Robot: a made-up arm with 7 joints.
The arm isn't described. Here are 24 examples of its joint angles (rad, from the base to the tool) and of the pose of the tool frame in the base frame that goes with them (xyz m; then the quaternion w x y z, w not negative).
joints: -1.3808 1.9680 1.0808 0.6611 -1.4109 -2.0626 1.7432
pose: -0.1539 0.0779 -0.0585 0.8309 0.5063 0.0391 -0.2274
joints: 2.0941 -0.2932 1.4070 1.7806 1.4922 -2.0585 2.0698
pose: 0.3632 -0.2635 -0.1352 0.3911 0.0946 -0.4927 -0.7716
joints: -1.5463 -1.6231 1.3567 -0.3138 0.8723 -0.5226 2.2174
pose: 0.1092 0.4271 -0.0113 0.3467 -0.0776 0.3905 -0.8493
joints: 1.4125 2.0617 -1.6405 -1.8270 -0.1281 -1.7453 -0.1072
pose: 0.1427 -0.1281 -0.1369 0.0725 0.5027 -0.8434 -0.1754
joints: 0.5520 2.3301 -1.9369 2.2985 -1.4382 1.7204 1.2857
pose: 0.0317 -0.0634 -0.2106 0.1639 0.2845 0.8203 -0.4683
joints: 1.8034 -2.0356 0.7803 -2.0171 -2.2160 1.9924 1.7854
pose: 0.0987 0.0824 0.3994 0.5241 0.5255 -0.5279 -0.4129
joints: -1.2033 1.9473 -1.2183 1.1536 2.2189 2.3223 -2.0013
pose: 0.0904 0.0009 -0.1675 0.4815 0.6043 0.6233 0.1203
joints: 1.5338 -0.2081 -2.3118 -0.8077 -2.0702 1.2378 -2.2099
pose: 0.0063 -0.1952 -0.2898 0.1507 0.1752 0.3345 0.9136
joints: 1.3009 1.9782 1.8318 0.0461 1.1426 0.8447 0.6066
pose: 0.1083 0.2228 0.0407 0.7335 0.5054 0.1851 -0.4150
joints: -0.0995 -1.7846 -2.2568 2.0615 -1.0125 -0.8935 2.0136
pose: 0.0768 0.1736 0.1737 0.1963 -0.5718 -0.0500 0.7950
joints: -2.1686 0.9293 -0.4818 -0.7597 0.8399 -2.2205 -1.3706
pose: 0.1572 -0.0771 0.1469 0.7535 0.6293 -0.0172 -0.1896
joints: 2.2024 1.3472 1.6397 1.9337 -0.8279 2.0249 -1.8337
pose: -0.0385 -0.3260 0.2027 0.5836 -0.6481 0.0641 -0.4851
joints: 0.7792 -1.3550 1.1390 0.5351 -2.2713 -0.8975 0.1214
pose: 0.4894 -0.1631 -0.1953 0.6003 0.4194 -0.3231 -0.5995
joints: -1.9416 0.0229 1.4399 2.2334 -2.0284 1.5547 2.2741
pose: 0.2877 0.4034 0.1921 0.7250 0.6094 0.2949 -0.1267
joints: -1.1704 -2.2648 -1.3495 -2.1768 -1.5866 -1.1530 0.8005
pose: -0.1631 0.4035 0.1634 0.3719 0.1079 0.2674 -0.8824
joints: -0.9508 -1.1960 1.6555 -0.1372 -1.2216 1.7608 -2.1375
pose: 0.2849 0.2261 -0.1672 0.5793 0.0885 -0.5246 0.6175
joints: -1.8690 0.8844 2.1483 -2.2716 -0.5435 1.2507 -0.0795
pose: 0.0314 0.5096 -0.0470 0.2430 0.1323 0.2770 -0.9202
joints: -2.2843 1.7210 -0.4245 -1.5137 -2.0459 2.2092 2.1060
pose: 0.3991 0.2613 0.1306 0.5537 0.0331 0.2161 -0.8035
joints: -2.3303 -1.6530 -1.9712 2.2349 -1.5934 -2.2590 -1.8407
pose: -0.1217 -0.1616 0.0568 0.8523 0.0068 0.0565 0.5200
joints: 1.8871 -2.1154 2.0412 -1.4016 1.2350 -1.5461 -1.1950
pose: 0.2851 -0.0194 0.3709 0.5031 0.1159 0.3083 0.7990
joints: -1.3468 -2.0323 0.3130 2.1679 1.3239 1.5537 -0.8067
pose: 0.1631 -0.2092 0.0431 0.2705 0.0069 0.0571 -0.9610
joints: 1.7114 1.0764 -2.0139 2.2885 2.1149 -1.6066 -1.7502
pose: 0.3388 -0.4414 0.1727 0.4985 0.4512 0.1967 0.7136
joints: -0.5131 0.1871 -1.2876 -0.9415 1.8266 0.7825 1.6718
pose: -0.0944 0.2341 0.3813 0.2642 0.1733 0.9334 -0.1701
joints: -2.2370 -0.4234 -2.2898 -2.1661 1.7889 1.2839 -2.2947
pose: 0.4271 -0.0275 0.5269 0.4541 0.2642 -0.3588 0.7715
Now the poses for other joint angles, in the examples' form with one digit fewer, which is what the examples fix.
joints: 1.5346 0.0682 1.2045 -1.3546 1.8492 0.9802 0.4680
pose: -0.006 -0.224 0.527 0.242 0.193 0.809 0.499
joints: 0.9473 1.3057 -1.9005 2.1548 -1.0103 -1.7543 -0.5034
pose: 0.367 -0.133 -0.226 0.648 0.080 -0.707 0.272
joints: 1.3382 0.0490 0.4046 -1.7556 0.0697 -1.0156 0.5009
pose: 0.044 0.029 0.153 0.910 -0.161 0.286 -0.254
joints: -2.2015 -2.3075 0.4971 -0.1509 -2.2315 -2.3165 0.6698
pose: 0.311 0.405 -0.095 0.053 0.106 -0.239 0.964
